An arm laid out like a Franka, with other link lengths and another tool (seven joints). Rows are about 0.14 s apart.
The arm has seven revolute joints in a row. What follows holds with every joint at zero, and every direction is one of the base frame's. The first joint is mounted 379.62 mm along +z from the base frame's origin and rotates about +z. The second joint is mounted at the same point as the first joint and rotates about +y. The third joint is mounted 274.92 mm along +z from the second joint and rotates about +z. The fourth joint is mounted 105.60 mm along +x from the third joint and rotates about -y. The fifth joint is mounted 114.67 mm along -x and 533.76 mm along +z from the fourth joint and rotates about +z. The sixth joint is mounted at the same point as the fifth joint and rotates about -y. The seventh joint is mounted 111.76 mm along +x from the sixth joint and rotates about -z. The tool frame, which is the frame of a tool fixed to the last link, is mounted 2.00 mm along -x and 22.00 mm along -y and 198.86 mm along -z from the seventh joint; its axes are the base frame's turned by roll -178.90, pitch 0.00 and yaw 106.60 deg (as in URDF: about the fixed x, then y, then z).
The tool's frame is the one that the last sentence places.
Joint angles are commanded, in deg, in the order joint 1, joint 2, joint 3, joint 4, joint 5, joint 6, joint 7. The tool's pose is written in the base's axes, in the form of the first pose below.
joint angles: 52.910 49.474 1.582 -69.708 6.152 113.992 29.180
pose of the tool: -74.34 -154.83 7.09 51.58 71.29 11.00
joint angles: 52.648 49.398 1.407 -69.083 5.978 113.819 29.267
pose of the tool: -74.99 -154.95 6.38 52.35 71.18 11.75
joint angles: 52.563 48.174 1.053 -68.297 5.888 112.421 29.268
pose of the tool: -75.34 -155.26 5.55 53.15 71.23 14.27
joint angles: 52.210 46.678 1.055 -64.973 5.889 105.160 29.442
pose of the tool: -74.85 -154.54 9.02 53.32 70.83 19.14
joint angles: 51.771 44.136 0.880 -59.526 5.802 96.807 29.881
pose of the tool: -75.01 -154.37 9.54 53.99 70.42 27.87
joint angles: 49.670 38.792 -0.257 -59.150 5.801 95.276 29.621
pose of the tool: -78.96 -154.37 3.38 57.68 67.61 36.34
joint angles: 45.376 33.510 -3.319 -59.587 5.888 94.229 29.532
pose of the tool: -88.81 -151.86 -2.11 64.68 59.96 43.91
